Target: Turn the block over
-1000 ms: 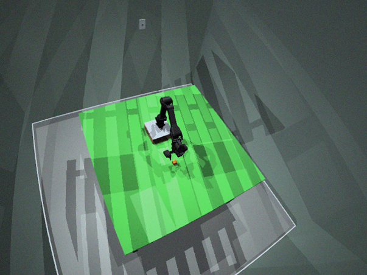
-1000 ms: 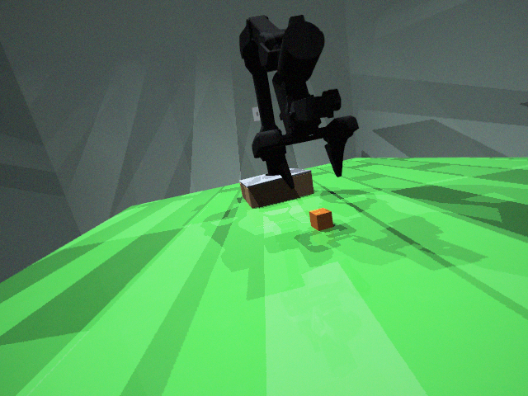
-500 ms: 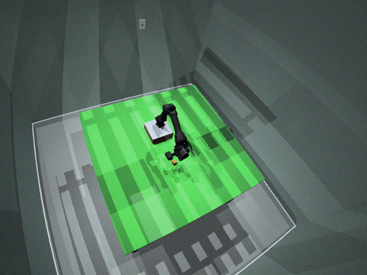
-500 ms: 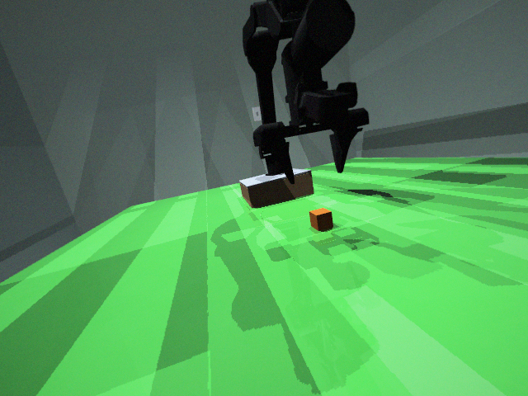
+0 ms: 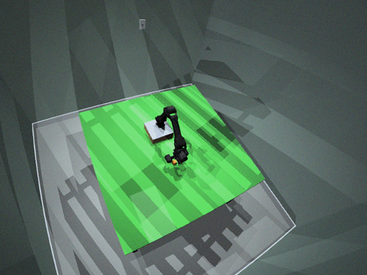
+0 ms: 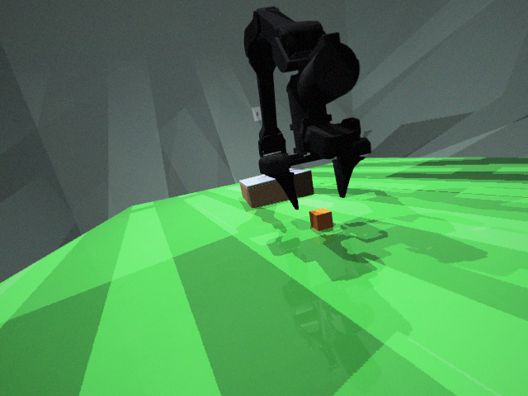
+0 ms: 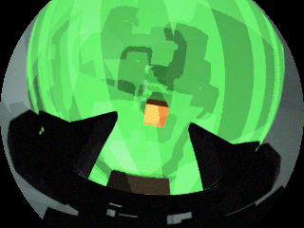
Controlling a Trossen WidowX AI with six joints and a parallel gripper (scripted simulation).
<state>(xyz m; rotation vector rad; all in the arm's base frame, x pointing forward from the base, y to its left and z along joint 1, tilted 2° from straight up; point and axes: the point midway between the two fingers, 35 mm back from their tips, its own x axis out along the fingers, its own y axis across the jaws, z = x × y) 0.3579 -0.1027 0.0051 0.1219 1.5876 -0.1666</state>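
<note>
Right now the orange block is 30 mm below my gripper tip and 10 mm behind it.
</note>
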